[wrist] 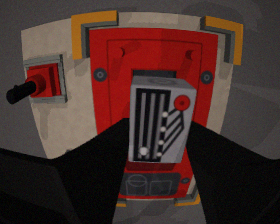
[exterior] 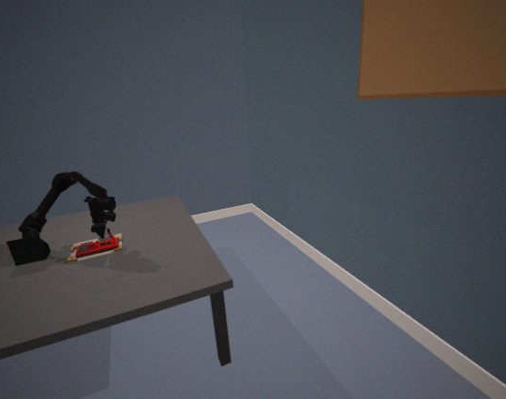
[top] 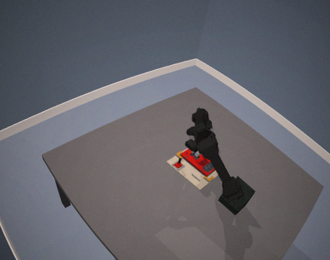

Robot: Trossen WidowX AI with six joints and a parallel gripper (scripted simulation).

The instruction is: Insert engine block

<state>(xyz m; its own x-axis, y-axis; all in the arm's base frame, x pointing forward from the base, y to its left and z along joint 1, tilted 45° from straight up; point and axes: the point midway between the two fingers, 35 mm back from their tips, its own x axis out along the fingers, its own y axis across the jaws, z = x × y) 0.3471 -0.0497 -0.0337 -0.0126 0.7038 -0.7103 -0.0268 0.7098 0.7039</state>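
Now: the grey engine block 1 cm below my gripper tip. Also, from my gripper tip: beige base plate 4 cm behind, 1 cm to the left, 5 cm below.
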